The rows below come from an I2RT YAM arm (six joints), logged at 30 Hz.
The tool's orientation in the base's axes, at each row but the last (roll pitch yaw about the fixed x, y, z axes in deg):
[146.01, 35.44, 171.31]
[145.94, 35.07, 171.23]
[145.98, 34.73, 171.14]
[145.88, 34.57, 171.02]
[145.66, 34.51, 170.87]
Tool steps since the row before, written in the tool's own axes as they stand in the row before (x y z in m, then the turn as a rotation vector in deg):
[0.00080, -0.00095, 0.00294, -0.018, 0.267, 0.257]
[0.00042, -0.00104, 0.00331, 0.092, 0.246, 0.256]
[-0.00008, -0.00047, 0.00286, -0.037, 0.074, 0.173]
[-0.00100, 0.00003, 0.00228, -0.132, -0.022, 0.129]
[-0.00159, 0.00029, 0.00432, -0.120, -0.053, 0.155]
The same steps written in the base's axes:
[0.00119, 0.00068, -0.00288, 0.106, 0.353, -0.042]
[0.00170, 0.00074, -0.00296, 0.021, 0.348, -0.114]
[0.00173, 0.00095, -0.00212, 0.112, 0.143, -0.063]
[0.00207, 0.00099, -0.00097, 0.183, 0.026, -0.023]
[0.00362, 0.00213, -0.00190, 0.193, 0.013, -0.062]

